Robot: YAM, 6 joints.
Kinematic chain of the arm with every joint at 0, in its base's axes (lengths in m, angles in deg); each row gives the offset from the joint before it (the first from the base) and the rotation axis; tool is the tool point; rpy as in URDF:
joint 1: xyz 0 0 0.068 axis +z
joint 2: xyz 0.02 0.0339 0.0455 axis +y
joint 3: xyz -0.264 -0.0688 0 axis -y
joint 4: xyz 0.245 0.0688 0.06 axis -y
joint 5: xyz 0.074 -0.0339 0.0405 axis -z
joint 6: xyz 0.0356 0 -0.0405 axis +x
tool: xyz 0 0 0 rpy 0 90 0
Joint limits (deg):
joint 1: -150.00..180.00
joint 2: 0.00..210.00
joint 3: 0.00..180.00
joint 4: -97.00..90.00
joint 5: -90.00..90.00
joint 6: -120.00..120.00
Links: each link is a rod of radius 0.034 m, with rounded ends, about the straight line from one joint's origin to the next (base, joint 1, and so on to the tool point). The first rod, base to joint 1, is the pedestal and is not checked.
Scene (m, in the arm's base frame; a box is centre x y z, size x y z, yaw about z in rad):
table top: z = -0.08
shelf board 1: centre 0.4 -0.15 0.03 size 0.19 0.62 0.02 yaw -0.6
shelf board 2: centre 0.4 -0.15 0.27 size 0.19 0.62 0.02 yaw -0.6
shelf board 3: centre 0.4 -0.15 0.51 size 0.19 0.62 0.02 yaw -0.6
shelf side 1: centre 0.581 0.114 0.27 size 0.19 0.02 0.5 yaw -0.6
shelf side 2: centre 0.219 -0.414 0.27 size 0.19 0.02 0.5 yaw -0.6
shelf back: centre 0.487 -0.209 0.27 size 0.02 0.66 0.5 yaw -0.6
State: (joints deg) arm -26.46 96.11 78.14 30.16 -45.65 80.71
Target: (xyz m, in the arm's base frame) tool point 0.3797 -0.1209 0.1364
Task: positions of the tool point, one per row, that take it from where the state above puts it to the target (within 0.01 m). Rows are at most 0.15 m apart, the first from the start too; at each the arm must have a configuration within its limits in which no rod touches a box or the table.
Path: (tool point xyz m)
1: 0.3135 -0.1125 0.3932
2: 0.2593 -0.0760 0.3929
3: 0.2074 -0.0453 0.3784
4: 0.2526 -0.0445 0.2543
5: 0.2389 -0.0246 0.1364
6: 0.2894 -0.0521 0.1444
7: 0.3369 -0.0844 0.1443
8: 0.3797 -0.1209 0.1364

